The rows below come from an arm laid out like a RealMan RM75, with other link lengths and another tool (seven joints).
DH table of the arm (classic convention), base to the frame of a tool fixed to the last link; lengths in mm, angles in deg. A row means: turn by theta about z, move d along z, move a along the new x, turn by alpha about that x. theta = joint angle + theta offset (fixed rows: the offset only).
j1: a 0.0; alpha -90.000; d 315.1; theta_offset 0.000
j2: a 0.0; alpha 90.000; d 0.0; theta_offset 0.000
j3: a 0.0; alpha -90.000; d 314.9; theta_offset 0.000
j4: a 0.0; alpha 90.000; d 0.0; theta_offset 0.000
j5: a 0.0; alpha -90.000; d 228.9; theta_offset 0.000
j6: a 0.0; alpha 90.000; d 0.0; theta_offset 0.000
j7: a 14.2; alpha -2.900; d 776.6; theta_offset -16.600
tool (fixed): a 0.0; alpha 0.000; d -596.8; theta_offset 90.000
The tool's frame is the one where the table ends.
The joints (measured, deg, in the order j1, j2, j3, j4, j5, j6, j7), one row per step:
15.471 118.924 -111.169 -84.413 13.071 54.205 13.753
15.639 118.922 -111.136 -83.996 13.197 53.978 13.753
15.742 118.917 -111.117 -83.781 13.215 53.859 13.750
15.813 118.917 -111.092 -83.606 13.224 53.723 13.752
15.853 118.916 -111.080 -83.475 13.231 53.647 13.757
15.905 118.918 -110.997 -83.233 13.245 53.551 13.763
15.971 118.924 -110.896 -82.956 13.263 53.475 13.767
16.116 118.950 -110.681 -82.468 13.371 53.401 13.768
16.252 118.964 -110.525 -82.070 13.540 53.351 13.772
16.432 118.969 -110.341 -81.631 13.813 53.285 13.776
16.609 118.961 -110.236 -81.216 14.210 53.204 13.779
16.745 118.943 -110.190 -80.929 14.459 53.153 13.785
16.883 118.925 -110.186 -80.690 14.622 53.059 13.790
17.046 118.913 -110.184 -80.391 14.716 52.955 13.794
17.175 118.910 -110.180 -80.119 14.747 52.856 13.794
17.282 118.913 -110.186 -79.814 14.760 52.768 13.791
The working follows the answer.
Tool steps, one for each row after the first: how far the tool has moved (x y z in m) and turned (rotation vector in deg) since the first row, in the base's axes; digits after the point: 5 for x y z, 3 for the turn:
0.00080 0.00066 -0.00075 -0.034 0.031 -0.077
0.00117 0.00116 -0.00100 -0.033 0.003 -0.081
0.00147 0.00162 -0.00117 -0.001 0.002 -0.075
0.00184 0.00181 -0.00132 0.005 -0.012 -0.101
0.00284 0.00211 -0.00137 0.042 -0.041 -0.230
0.00400 0.00240 -0.00143 0.069 -0.086 -0.396
0.00587 0.00290 -0.00165 0.084 -0.105 -0.744
0.00724 0.00323 -0.00203 0.053 -0.065 -1.040
0.00851 0.00370 -0.00252 0.012 0.055 -1.367
0.00943 0.00390 -0.00348 -0.113 0.270 -1.676
0.01004 0.00407 -0.00411 -0.210 0.377 -1.860
0.01027 0.00445 -0.00466 -0.276 0.440 -1.920
0.01071 0.00494 -0.00519 -0.338 0.424 -1.971
0.01124 0.00537 -0.00559 -0.378 0.370 -2.012
0.01210 0.00557 -0.00609 -0.439 0.281 -2.095

Tool pose at each row, in the base's axes (x y z in m, rotation vector in deg; rounded; the steps above come from the unrounded poses):
0.29414 0.37708 -0.02901 -57.535 129.147 24.350
0.29494 0.37774 -0.02976 -57.463 129.221 24.298
0.29531 0.37824 -0.03001 -57.458 129.197 24.281
0.29561 0.37870 -0.03018 -57.448 129.181 24.318
0.29598 0.37889 -0.03033 -57.414 129.177 24.305
0.29698 0.37919 -0.03038 -57.245 129.188 24.273
0.29814 0.37949 -0.03044 -57.038 129.205 24.204
0.30002 0.37999 -0.03065 -56.625 129.322 24.059
0.30138 0.38031 -0.03104 -56.294 129.491 23.922
0.30265 0.38078 -0.03153 -55.931 129.747 23.806
0.30357 0.38098 -0.03249 -55.632 130.114 23.663
0.30418 0.38115 -0.03312 -55.463 130.324 23.542
0.30441 0.38153 -0.03367 -55.425 130.432 23.481
0.30485 0.38202 -0.03420 -55.397 130.464 23.381
0.30538 0.38245 -0.03460 -55.370 130.449 23.289
0.30625 0.38265 -0.03510 -55.303 130.429 23.133

